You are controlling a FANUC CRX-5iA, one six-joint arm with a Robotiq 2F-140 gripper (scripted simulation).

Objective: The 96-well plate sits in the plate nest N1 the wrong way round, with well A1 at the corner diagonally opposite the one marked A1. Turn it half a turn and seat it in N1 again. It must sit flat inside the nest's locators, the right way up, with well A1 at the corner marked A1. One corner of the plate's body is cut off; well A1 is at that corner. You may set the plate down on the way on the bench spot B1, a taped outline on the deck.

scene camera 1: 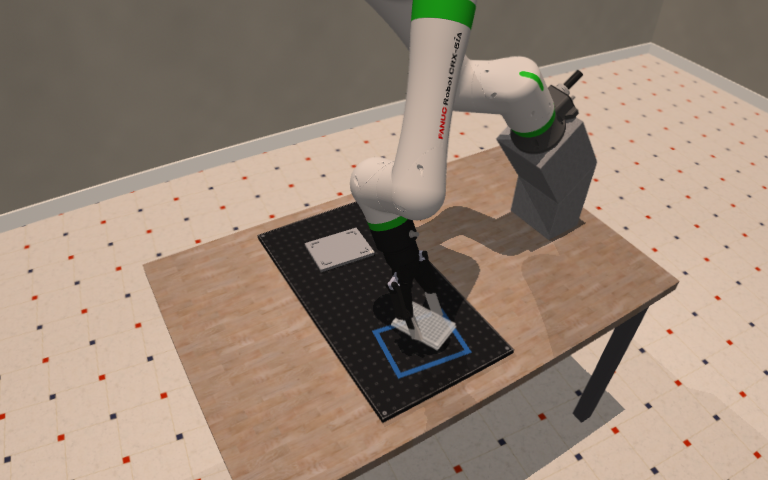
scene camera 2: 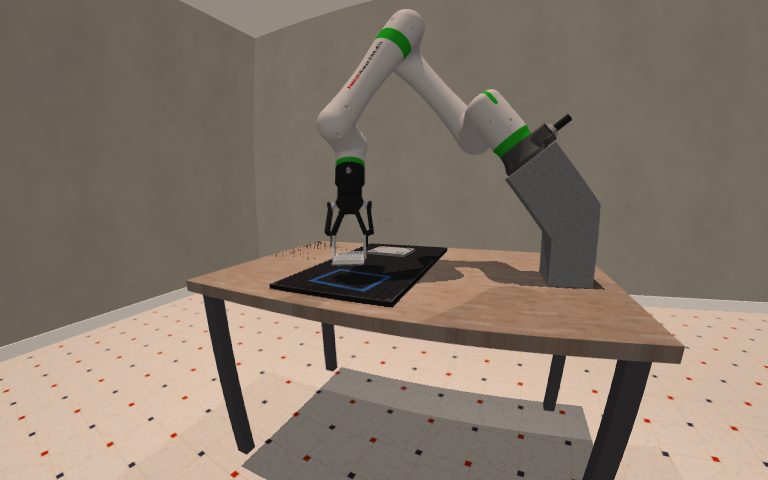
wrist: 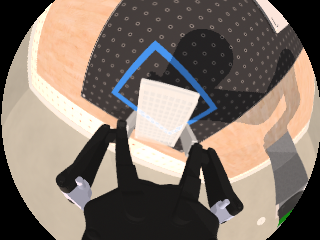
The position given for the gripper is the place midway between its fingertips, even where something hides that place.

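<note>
Scene camera 1 shows the gripper [scene camera 1: 427, 326] together with a white 96-well plate [scene camera 1: 425, 318] and a grey plate nest N1 [scene camera 1: 341, 248]. In scene camera 2 the gripper [scene camera 2: 349, 258] can be seen. The wrist view shows the gripper [wrist: 159, 123] and the white 96-well plate [wrist: 163, 125].
</note>
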